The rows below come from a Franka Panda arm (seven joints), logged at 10 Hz.
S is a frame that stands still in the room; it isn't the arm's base.
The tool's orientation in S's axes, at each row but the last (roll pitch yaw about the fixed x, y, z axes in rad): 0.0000 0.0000 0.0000; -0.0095 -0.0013 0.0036; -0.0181 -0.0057 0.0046; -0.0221 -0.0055 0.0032; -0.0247 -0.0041 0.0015; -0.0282 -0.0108 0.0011; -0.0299 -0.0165 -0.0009; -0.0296 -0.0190 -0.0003
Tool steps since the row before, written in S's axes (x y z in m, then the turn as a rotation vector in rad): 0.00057 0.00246 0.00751 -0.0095 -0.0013 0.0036; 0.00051 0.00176 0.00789 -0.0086 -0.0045 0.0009; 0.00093 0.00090 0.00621 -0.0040 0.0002 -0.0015; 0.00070 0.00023 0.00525 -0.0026 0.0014 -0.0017; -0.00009 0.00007 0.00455 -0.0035 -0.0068 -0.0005; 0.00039 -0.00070 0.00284 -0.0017 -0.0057 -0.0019; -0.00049 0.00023 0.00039 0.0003 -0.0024 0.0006; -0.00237 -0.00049 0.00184 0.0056 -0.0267 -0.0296
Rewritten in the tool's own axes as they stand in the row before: 0.00057 0.00246 0.00751 -0.0095 -0.0013 0.0036; 0.00053 0.00168 0.00791 -0.0086 -0.0045 0.0009; 0.00097 0.00078 0.00622 -0.0040 0.0002 -0.0015; 0.00073 0.00011 0.00525 -0.0026 0.0014 -0.0017; -0.00007 -0.00004 0.00455 -0.0035 -0.0068 -0.0007; 0.00042 -0.00078 0.00281 -0.0017 -0.0056 -0.0020; -0.00048 0.00022 0.00040 0.0003 -0.0024 0.0005; -0.00233 -0.00055 0.00187 0.0050 -0.0258 -0.0305
